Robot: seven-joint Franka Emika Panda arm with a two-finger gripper.
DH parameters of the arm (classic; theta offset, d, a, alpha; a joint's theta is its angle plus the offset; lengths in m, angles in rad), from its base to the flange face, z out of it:
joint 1: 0 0.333 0 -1.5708
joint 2: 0 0 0 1.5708
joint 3: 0 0.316 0.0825 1.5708
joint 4: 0 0 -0.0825 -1.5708
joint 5: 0 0.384 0 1.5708
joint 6: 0 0 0.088 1.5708
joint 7: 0 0.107 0 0
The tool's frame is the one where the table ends.
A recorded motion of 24 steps. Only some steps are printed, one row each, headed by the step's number.
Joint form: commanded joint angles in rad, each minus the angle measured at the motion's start. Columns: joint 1, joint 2, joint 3, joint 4, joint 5, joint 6, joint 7.
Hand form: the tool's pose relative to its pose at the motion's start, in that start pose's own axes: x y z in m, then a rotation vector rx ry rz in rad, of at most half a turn. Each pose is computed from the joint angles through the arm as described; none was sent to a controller.
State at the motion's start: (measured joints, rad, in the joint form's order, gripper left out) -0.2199 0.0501 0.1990 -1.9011 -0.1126 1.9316 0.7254
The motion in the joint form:
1: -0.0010 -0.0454 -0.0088 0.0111 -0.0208 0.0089 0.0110
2: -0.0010 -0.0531 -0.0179 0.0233 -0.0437 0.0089 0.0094
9: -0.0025 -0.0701 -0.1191 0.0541 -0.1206 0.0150 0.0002
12: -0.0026 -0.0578 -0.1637 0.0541 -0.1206 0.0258 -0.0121
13: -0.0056 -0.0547 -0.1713 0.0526 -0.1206 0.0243 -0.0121
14: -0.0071 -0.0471 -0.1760 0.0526 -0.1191 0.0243 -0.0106
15: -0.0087 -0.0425 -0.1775 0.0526 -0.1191 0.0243 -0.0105
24: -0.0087 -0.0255 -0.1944 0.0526 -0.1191 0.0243 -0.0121
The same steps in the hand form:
1: 0.0017 0.0095 -0.0309 0.0188 0.0673 0.0193
2: 0.0065 0.0152 -0.0407 0.0128 0.0971 0.0215
9: 0.0441 0.0686 -0.0608 -0.0253 0.1778 0.0958
12: 0.0593 0.0884 -0.0524 -0.0316 0.1711 0.1252
13: 0.0623 0.0935 -0.0492 -0.0363 0.1649 0.1350
14: 0.0650 0.0955 -0.0445 -0.0397 0.1571 0.1420
15: 0.0664 0.0964 -0.0417 -0.0425 0.1529 0.1444
24: 0.0731 0.1028 -0.0310 -0.0537 0.1369 0.1569

